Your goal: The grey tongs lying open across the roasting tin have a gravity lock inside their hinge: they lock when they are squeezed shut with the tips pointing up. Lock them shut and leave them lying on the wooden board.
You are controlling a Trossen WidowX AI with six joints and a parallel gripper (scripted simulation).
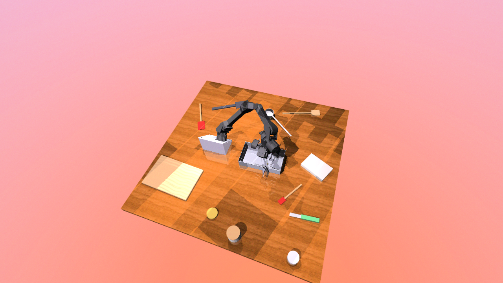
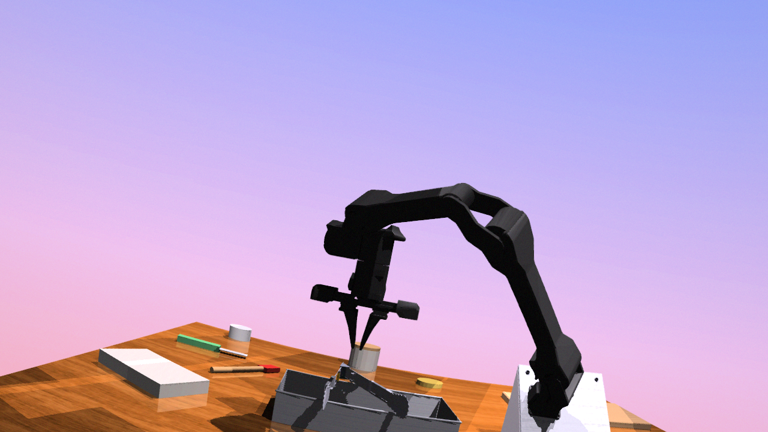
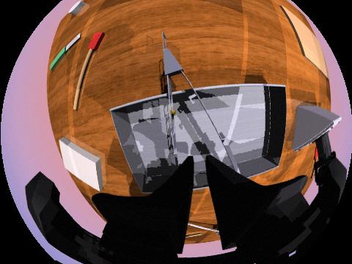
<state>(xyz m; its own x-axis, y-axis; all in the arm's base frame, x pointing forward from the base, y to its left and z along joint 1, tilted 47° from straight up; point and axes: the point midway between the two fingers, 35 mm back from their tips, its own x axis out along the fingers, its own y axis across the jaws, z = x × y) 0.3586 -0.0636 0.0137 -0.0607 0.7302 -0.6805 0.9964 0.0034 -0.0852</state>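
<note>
The grey roasting tin lies 4 cm behind my gripper tip, 3 cm to the left of it and 11 cm below it. Round my gripper tip: green-handled tool (34 cm ahead, 28 cm to the right, 13 cm below); then cork-topped jar (2 cm behind, 53 cm to the right, 10 cm below); then white block (34 cm ahead, 9 cm to the left, 12 cm below).
</note>
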